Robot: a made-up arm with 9 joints. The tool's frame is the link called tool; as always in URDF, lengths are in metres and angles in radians.
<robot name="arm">
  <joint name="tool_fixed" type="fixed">
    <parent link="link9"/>
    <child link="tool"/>
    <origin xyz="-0.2 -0.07 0.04" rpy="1.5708 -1.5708 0"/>
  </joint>
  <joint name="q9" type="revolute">
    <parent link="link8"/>
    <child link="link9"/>
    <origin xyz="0.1 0 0.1" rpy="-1.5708 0 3.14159"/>
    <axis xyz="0 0 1"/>
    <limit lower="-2.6" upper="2.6" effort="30" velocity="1.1"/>
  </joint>
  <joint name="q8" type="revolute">
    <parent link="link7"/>
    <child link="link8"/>
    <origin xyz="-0.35 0.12 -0.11" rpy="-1.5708 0 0"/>
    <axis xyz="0 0 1"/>
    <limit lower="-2.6" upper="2.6" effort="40" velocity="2.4"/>
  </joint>
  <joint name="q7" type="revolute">
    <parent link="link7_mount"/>
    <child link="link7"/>
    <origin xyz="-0.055 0.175 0.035" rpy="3.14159 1.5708 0"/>
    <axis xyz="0 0 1"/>
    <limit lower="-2.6" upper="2.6" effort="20" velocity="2.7"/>
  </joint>
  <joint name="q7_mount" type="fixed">
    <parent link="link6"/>
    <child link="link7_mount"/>
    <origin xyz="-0.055 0.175 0.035" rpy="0 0 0"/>
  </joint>
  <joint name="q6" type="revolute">
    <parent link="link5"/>
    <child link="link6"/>
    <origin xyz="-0.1 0.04 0.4" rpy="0 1.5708 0"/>
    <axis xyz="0 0 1"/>
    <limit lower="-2.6" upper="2.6" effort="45" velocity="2.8"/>
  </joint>
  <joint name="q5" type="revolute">
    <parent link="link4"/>
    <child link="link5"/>
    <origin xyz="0.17 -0.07 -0.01" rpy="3.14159 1.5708 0"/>
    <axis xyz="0 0 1"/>
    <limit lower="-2.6" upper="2.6" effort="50" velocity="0.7"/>
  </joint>
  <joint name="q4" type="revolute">
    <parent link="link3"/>
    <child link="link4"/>
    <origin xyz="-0.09 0.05 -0.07" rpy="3.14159 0 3.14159"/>
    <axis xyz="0 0 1"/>
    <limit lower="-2.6" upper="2.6" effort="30" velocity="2.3"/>
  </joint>
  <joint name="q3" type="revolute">
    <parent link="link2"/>
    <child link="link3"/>
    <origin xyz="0.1 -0.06 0.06" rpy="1.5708 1.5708 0"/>
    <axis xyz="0 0 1"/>
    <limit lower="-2.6" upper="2.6" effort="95" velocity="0.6"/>
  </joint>
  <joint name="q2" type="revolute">
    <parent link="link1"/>
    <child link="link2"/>
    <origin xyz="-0.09 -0.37 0.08" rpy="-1.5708 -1.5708 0"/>
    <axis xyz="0 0 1"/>
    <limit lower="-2.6" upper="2.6" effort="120" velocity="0.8"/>
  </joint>
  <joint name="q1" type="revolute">
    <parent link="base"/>
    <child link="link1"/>
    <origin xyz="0 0 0.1" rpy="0 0 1.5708"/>
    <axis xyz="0 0 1"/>
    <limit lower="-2.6" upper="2.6" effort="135" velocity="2.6"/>
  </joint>
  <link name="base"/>
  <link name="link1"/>
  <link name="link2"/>
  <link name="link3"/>
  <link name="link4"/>
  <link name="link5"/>
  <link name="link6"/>
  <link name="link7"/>
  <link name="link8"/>
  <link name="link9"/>
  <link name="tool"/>
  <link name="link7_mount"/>
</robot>
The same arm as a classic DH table. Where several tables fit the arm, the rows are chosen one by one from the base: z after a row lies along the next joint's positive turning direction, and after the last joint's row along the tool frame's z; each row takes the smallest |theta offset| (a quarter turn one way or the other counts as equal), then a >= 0, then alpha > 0; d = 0 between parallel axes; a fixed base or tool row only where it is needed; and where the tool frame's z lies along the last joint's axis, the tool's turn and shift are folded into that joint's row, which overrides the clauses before.
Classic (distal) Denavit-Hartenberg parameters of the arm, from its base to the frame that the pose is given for. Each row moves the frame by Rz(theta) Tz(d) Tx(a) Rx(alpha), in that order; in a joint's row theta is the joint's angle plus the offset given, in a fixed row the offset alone. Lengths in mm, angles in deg.
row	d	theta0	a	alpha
q1	180	-90	90	90
q2	-310	90	100	90
q3	0	60.94	103	180
q4	0	60.94	-70	-90
q5	230	0	-40	-90
q6	-30	0	-350	90
q7	0	90	350	90
q8	220	0	-100	-90
q9	40	0	-200	90
tool (fixed)	70	90	0	0
Joint limits (deg, base to tool): -148.97..148.97 -148.97..148.97 -148.97..148.97 -148.97..148.97 -148.97..148.97 -148.97..148.97 -148.97..148.97 -148.97..148.97 -148.97..148.97

